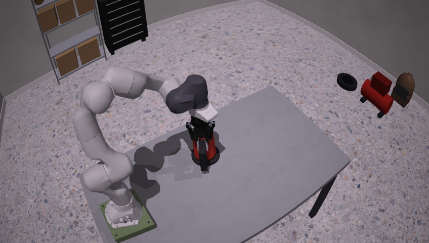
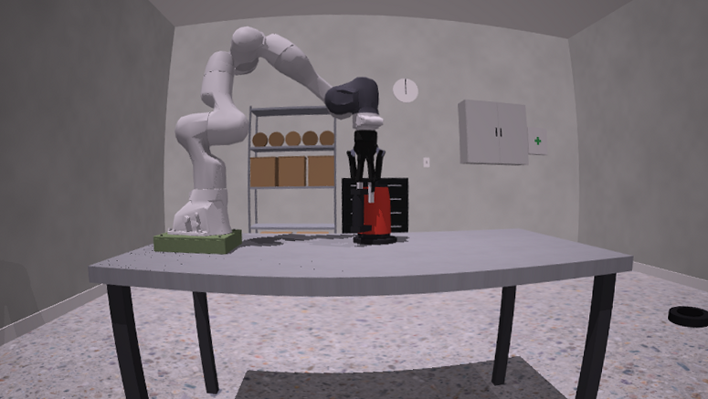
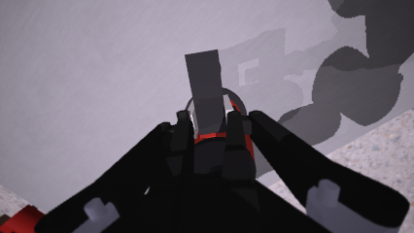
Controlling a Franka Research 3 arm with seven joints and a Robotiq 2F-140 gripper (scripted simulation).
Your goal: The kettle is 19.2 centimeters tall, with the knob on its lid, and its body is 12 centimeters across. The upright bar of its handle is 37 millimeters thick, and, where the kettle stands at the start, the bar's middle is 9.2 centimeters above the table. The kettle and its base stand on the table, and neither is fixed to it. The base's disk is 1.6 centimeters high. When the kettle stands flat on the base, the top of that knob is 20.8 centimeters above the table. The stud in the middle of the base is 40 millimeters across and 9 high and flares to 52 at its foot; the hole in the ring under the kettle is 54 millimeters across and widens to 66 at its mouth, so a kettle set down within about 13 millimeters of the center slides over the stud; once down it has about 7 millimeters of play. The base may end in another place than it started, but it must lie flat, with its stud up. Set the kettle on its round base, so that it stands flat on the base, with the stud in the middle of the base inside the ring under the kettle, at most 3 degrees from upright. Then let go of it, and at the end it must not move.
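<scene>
My gripper is now 2 cm short of the red kettle, 3 cm to the right of it and 5 cm above it. From my hand the other things lie so: black round base: 3 cm ahead, 6 cm to the left, 16 cm below.
</scene>
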